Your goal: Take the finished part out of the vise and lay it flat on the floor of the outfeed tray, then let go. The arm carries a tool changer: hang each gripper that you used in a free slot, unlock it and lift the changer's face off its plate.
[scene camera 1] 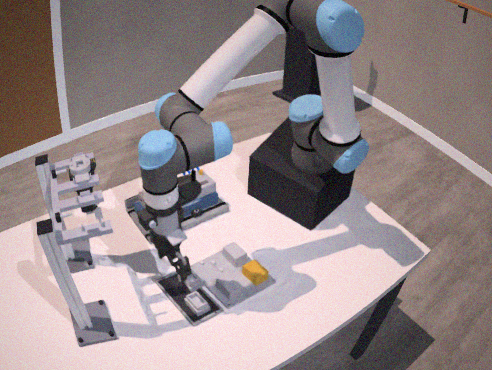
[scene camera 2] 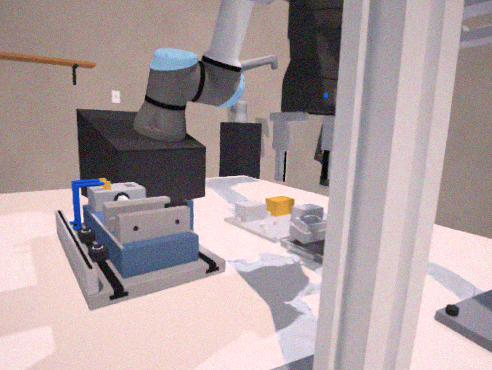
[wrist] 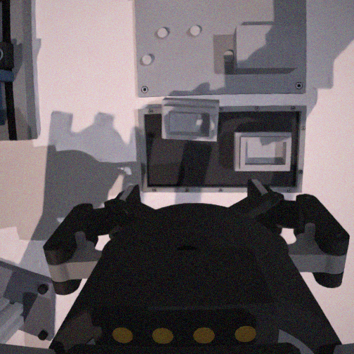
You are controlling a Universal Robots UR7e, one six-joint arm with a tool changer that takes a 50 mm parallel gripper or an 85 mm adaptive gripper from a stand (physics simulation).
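Frame: origin at the arm's base, x left, y back, z up, level; metres.
Seen in the pictures: arm's base, origin of its link: (scene camera 1: 315,155) (scene camera 2: 159,130).
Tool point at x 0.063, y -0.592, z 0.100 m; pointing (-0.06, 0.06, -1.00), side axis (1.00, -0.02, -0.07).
Note:
Pixels of each thing's top centre, then the offset from my tool point to it. "spot": a spot on its surface instead.
- outfeed tray, a spot on its surface: (scene camera 2: 300,246) spot: dx -0.057, dy +0.054, dz -0.289 m
- light grey hollow part, centre of its top: (scene camera 1: 196,299) dx +0.060, dy +0.029, dz -0.252 m
- second such part, centre of its top: (scene camera 2: 309,217) (scene camera 1: 190,274) dx -0.017, dy +0.068, dz -0.244 m
- blue vise, centre of its top: (scene camera 2: 128,195) (scene camera 1: 173,187) dx -0.305, dy +0.220, dz -0.194 m
- plate, centre of its top: (scene camera 2: 279,220) (scene camera 1: 231,274) dx +0.023, dy +0.180, dz -0.285 m
- orange block, centre of its top: (scene camera 2: 280,198) (scene camera 1: 255,268) dx +0.071, dy +0.225, dz -0.249 m
The outfeed tray (scene camera 1: 172,286) (scene camera 2: 300,246) (wrist: 220,190) has a dark floor and a grey rim. One light grey hollow part (scene camera 1: 196,302) (wrist: 262,167) lies flat on its floor at the right in the wrist view. A second such part (scene camera 2: 308,230) (wrist: 190,135) sits tilted at the tray's far rim, with one edge over the rim. My adaptive gripper (scene camera 1: 184,275) (wrist: 194,190) is open and empty, above the tray's near side in the wrist view. The post mostly hides it in scene camera 2. The blue vise (scene camera 1: 202,202) (scene camera 2: 160,255) shows no part between its jaws.
The gripper stand (scene camera 1: 65,280) (scene camera 2: 380,200) rises at the left, with another gripper (scene camera 1: 86,192) hanging in its upper slot. A plate (scene camera 1: 207,272) (wrist: 190,75) with pegs, grey blocks (scene camera 1: 235,254) (wrist: 260,47) and an orange block (scene camera 1: 255,272) (scene camera 2: 280,205) adjoins the tray.

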